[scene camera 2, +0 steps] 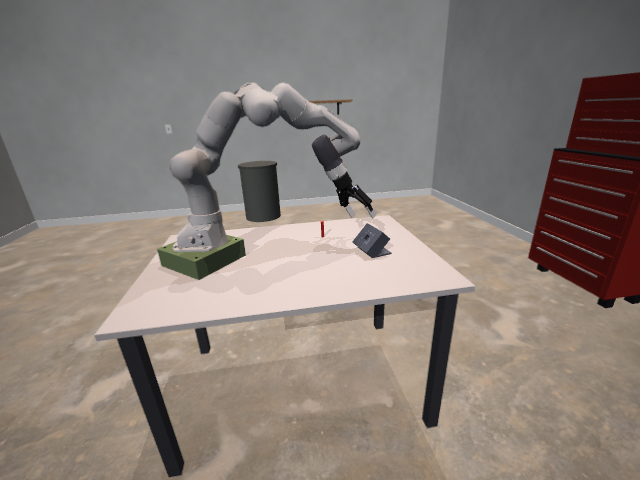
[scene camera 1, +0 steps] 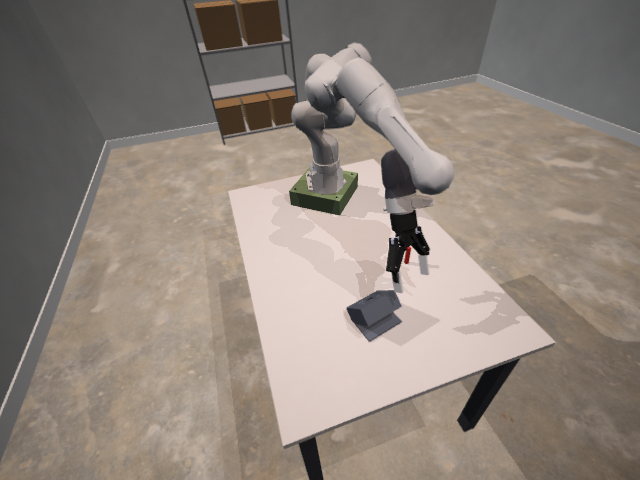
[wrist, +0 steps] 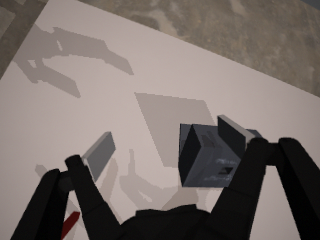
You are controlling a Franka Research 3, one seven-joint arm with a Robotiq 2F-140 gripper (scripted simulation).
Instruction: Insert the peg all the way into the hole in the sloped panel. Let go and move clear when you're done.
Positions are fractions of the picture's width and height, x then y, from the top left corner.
my gripper: scene camera 2 0.57, 0.45; scene camera 1 0.64, 0.59; wrist 0.51, 0.55
